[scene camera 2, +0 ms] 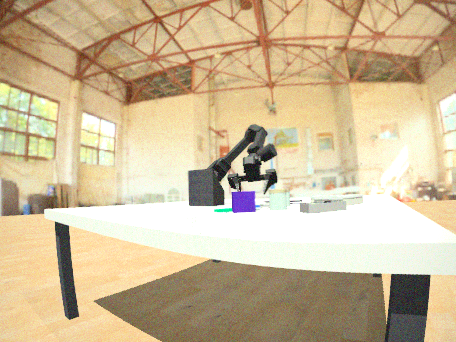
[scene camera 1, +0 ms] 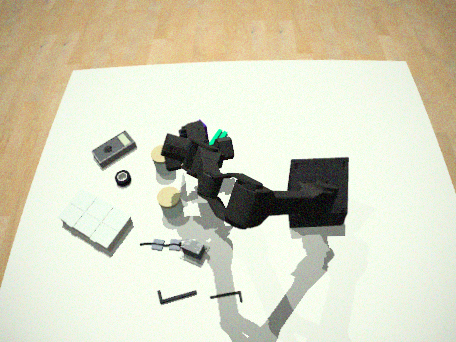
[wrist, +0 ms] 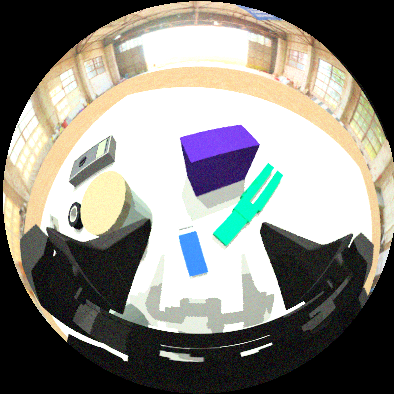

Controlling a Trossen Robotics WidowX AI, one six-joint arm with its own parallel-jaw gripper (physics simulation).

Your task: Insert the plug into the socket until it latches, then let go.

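Places are measured from the arm's base along level axes (x ahead, y left, z up), in metres.
Where they show: gripper, fingertip midpoint: (wrist: 207, 226); arm's base, origin of the base link: (scene camera 2: 209, 183) (scene camera 1: 315, 192).
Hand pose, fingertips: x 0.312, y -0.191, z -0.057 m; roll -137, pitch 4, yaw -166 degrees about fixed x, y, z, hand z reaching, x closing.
Observation:
Each offset is from my fingertips to the top centre of the thing.
A green forked piece, which looks like the plug @[0.047 m back, 0.057 m right, 0.041 m down] (scene camera 1: 218, 136) (scene camera 2: 223, 210) (wrist: 244, 210), lies flat on the table, its two prongs pointing to the upper right in the wrist view. A purple box, which looks like the socket @[0.007 m ahead, 0.080 m right, 0.015 m up] (scene camera 2: 243, 201) (wrist: 220, 145), stands beside the prongs, apart from them; the arm mostly hides it in scene camera 1. My gripper (scene camera 2: 251, 190) (wrist: 207, 226) is open and empty above the table. In the wrist view, the green piece's near end lies between the spread fingers, well below them. The box's opening does not show.
A blue block @[0.013 m ahead, 0.016 m left, 0.041 m down] (wrist: 193, 253) lies left of the green piece's near end. A tan-topped jar @[0.097 m ahead, 0.011 m left, 0.017 m up] (scene camera 1: 159, 154) (wrist: 105, 202) stands left of the gripper, and a second jar @[0.067 m ahead, 0.157 m left, 0.017 m up] (scene camera 1: 169, 196) stands nearby. A grey meter @[0.267 m ahead, 0.063 m right, 0.023 m down] (scene camera 1: 114, 149) (wrist: 92, 161), a black ring @[0.223 m ahead, 0.050 m left, 0.034 m down] (scene camera 1: 117, 181) and a white tiled block @[0.285 m ahead, 0.192 m left, 0.018 m down] (scene camera 1: 97, 220) are farther left.

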